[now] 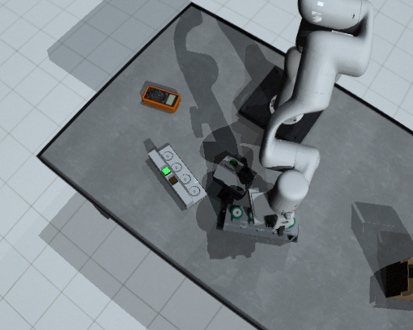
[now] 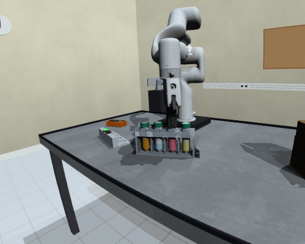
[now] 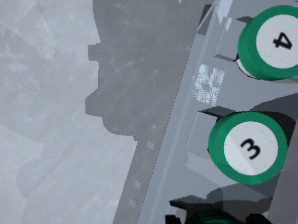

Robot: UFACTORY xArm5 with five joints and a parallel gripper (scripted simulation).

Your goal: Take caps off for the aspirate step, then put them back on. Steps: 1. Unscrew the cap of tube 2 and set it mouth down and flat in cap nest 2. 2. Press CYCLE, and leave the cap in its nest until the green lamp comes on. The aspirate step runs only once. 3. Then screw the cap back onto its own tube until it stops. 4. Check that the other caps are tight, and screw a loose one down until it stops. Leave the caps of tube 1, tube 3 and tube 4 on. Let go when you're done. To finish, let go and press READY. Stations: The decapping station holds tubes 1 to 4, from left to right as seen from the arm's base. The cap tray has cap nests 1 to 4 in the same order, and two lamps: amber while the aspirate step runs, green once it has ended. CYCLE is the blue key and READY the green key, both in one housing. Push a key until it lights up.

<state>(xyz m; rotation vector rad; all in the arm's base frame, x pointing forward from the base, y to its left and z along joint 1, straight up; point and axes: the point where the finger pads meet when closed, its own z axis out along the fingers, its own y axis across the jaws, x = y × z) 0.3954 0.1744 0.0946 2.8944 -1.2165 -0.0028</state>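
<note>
Now: hand 20 mm above the tube 2's threaded neck. The rest, counted from my hand: key housing 180 mm to the right, 80 mm below, 80 mm behind; then green key 200 mm to the right, 100 mm behind, 60 mm below; then blue key 160 mm to the right, 100 mm behind, 60 mm below.
</note>
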